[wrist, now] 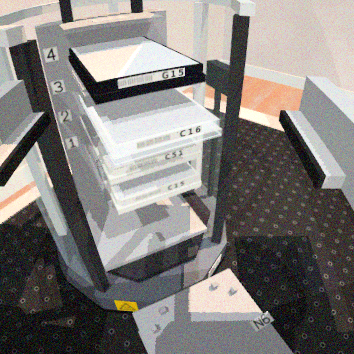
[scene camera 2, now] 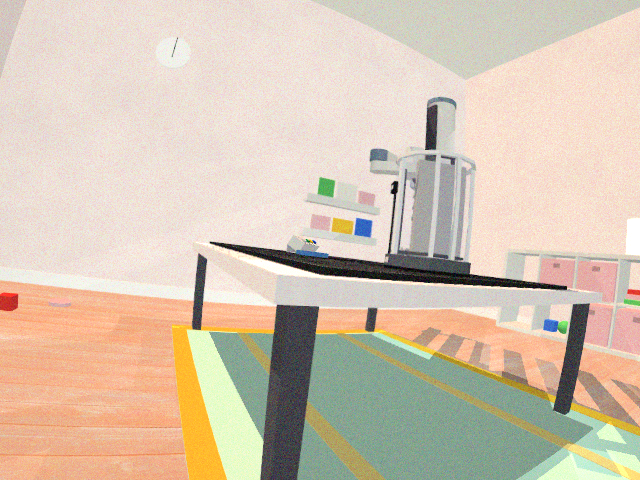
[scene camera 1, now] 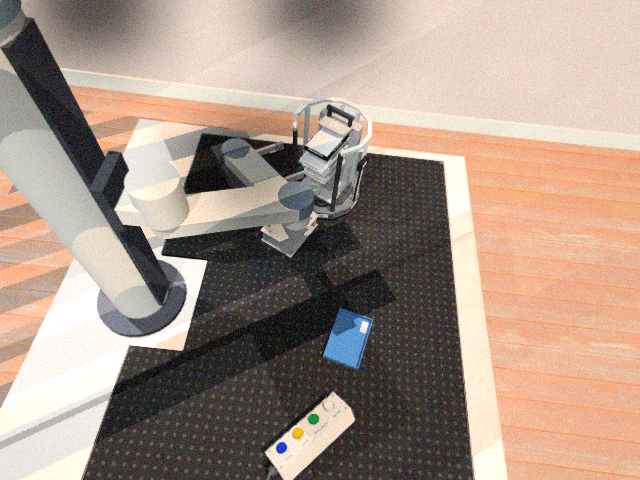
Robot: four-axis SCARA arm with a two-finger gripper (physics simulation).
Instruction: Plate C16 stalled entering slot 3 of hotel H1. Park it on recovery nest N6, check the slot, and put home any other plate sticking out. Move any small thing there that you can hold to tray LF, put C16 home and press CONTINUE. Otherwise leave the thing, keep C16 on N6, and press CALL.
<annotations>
A clear plate (wrist: 136,127) rests on a plate rack.
</annotations>
